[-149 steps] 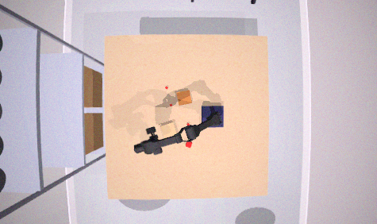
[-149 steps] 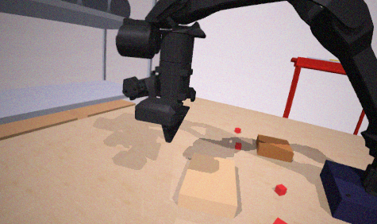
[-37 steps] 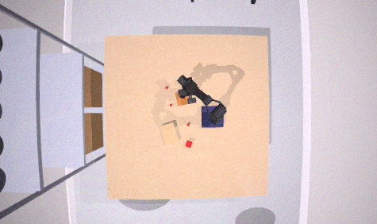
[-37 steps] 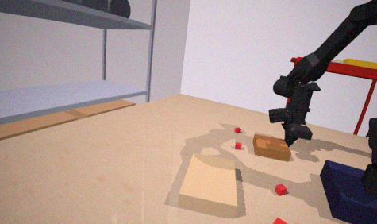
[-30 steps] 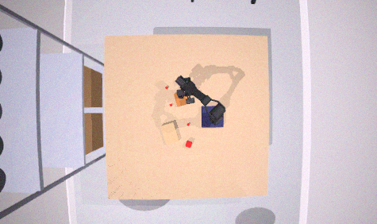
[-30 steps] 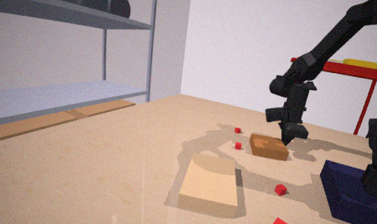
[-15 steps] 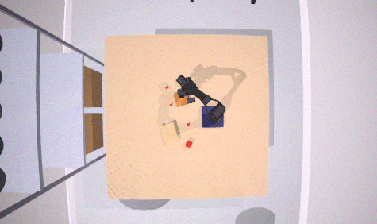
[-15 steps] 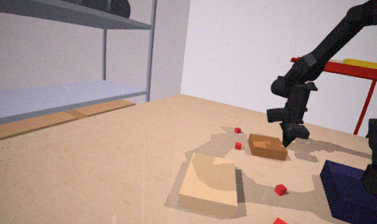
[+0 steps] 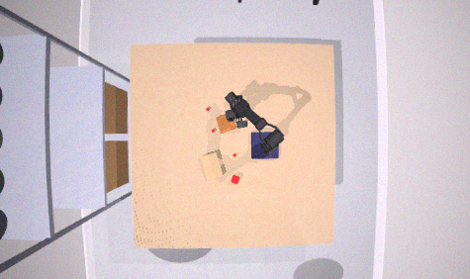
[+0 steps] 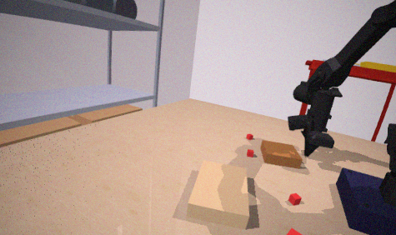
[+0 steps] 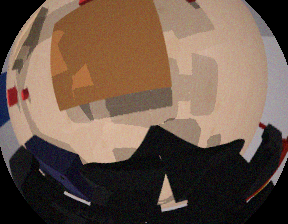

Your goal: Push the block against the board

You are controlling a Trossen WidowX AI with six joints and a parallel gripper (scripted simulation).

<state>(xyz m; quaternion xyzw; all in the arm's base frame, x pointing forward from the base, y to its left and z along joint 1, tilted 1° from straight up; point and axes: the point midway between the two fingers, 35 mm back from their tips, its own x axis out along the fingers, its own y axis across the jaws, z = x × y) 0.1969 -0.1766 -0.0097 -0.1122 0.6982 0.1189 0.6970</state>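
Now: the orange square block 7 cm to the left of my gripper tip, 7 cm ahead of it and 1 cm above it. From my gripper tip the other things lie so: board: 35 cm to the left, 12 cm ahead, 1 cm above; red cube: 41 cm to the left, 3 cm behind, 1 cm above.
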